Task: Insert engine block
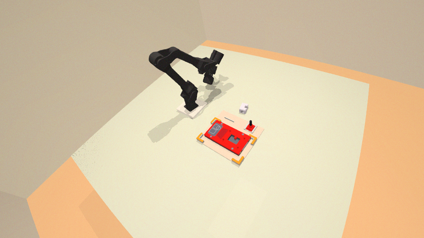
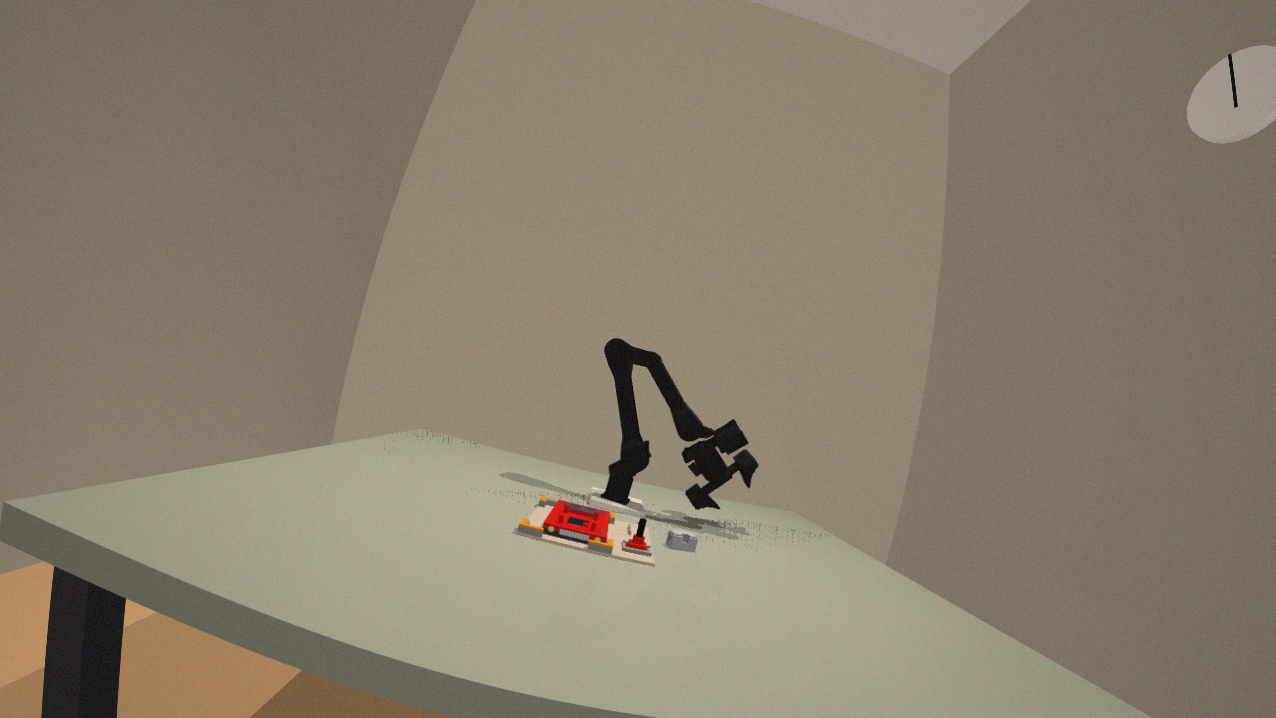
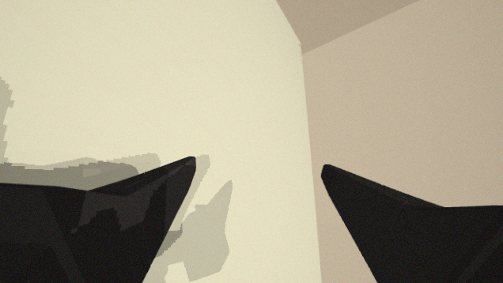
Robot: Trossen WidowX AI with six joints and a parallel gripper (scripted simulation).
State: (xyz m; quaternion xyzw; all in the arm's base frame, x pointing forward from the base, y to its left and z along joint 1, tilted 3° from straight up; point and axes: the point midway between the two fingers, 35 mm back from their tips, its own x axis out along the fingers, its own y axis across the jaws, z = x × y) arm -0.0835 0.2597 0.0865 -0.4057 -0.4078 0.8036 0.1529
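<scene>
The engine block is 360 mm ahead of my gripper tip, 110 mm to the right of it and 50 mm below it.
</scene>
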